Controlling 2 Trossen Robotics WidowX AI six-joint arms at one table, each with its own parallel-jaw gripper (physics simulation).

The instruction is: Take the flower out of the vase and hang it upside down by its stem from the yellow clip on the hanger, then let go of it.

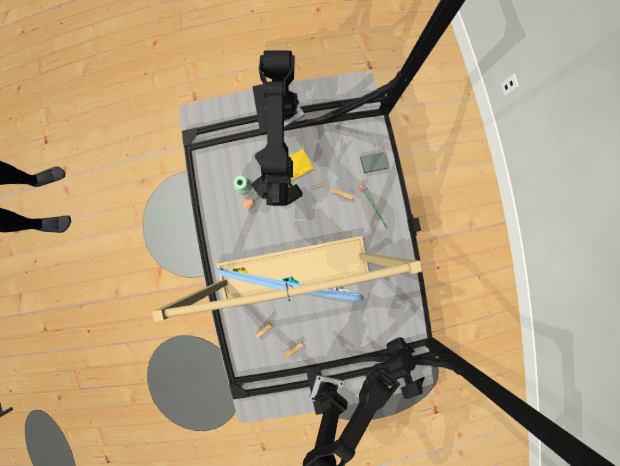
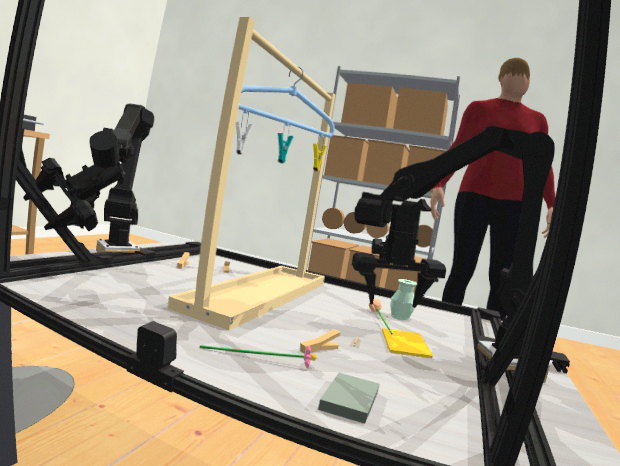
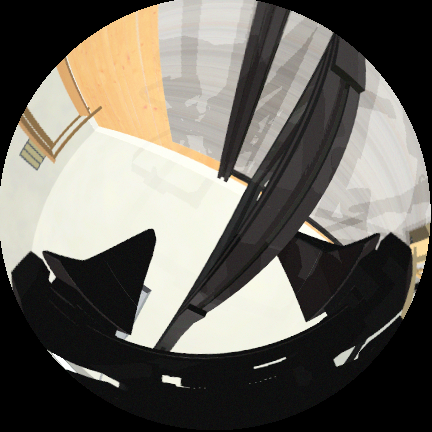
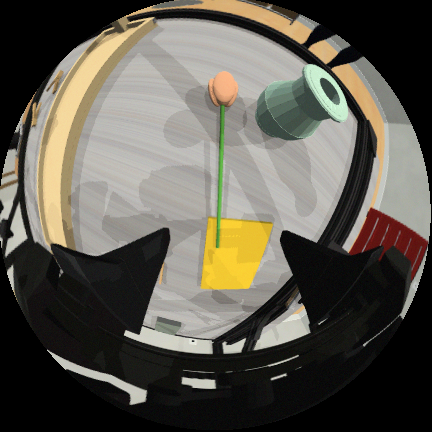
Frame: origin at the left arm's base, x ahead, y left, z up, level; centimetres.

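Where they show: left gripper, fingertip midpoint: (image 2: pixel 33 213) (image 3: pixel 212 231); right gripper, fingertip midpoint: (image 2: pixel 392 305) (image 4: pixel 227 235); left arm's base, origin of the base link: (image 1: pixel 327 391) (image 2: pixel 118 243); right arm's base, origin of the base link: (image 1: pixel 285 110).
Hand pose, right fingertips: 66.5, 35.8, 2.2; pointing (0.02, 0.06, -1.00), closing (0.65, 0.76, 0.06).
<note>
Each offset is from my right fingertips to the top centre of the thing, as dx, dy, dz. "spot": to the spot under its first point.
An orange tulip @[-4.4, +3.4, -2.5] (image 1: pixel 248 203) (image 2: pixel 374 304) (image 4: pixel 223 89) with a green stem lies outside the vase, its stem end over a flat yellow square @[spot: +8.6, -5.7, -4.8] (image 1: pixel 302 163) (image 2: pixel 408 343) (image 4: pixel 237 260). The green vase @[-4.8, +11.6, +3.4] (image 1: pixel 240 183) (image 2: pixel 402 300) (image 4: pixel 287 110) stands upright beside the tulip head. The yellow clip @[-28.8, -0.7, +34.5] (image 1: pixel 239 270) (image 2: pixel 318 156) hangs empty from the blue hanger @[-27.6, -13.1, +43.2] (image 1: pixel 350 297) (image 2: pixel 270 116). My right gripper (image 1: pixel 278 192) (image 2: pixel 395 302) (image 4: pixel 227 235) is open and empty, pointing down above the stem. My left gripper (image 2: pixel 37 210) (image 3: pixel 212 231) is open and empty, outside the table frame, far from the tulip.
A wooden rack (image 1: pixel 290 296) (image 2: pixel 220 180) holds the hanger; teal @[spot: -27.0, -13.3, +29.0] (image 2: pixel 284 147) and white @[spot: -25.8, -25.1, +29.0] (image 2: pixel 243 137) clips hang there too. A pink flower @[+0.7, -33.8, -2.4] (image 1: pixel 374 210) (image 2: pixel 250 351), a grey-green block @[+16.3, -30.0, -3.9] (image 1: pixel 374 162) (image 2: pixel 350 393) and small wood pieces @[+1.8, -21.7, -2.2] (image 1: pixel 341 193) (image 2: pixel 320 341) lie on the table.
</note>
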